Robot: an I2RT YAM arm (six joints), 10 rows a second.
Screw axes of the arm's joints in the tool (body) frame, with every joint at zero. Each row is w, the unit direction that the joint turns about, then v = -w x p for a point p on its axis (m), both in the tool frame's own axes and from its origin. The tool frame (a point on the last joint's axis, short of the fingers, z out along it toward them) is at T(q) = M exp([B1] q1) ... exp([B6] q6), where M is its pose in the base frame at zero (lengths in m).
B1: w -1 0 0 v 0 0.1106 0
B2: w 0 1 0 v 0.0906 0 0.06
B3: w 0 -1 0 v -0.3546 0 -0.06
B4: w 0 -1 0 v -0.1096 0 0
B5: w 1 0 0 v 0 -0.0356 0
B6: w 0 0 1 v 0 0 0
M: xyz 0.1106 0 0.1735 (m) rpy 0 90 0 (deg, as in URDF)
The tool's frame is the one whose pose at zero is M.
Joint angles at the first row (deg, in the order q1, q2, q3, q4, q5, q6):
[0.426 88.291 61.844 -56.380 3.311 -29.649]
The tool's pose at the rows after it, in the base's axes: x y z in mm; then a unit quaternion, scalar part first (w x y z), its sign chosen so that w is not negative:
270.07 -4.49 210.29 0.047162 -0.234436 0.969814 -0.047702
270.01 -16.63 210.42 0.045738 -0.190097 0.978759 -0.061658
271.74 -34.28 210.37 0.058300 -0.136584 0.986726 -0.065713
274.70 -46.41 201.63 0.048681 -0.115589 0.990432 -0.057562
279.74 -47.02 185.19 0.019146 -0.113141 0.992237 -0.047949
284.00 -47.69 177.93 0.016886 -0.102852 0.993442 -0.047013
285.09 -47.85 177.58 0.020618 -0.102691 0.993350 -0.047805
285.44 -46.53 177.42 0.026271 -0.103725 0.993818 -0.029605
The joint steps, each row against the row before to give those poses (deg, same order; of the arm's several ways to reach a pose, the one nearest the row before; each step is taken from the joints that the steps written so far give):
[-0.853 0.001 -0.677 0.088 0.678 1.813]
[-2.361 0.000 0.000 0.219 1.617 2.732]
[-3.672 0.109 0.001 1.682 0.022 2.470]
[-2.512 1.989 -0.001 0.787 -0.787 0.046]
[0.021 3.606 0.000 0.021 -0.131 0.479]
[0.000 1.595 0.000 1.268 0.000 1.203]
[0.000 0.088 0.000 0.525 -0.022 -0.001]
[0.001 0.000 -0.020 0.108 -2.185 -0.043]

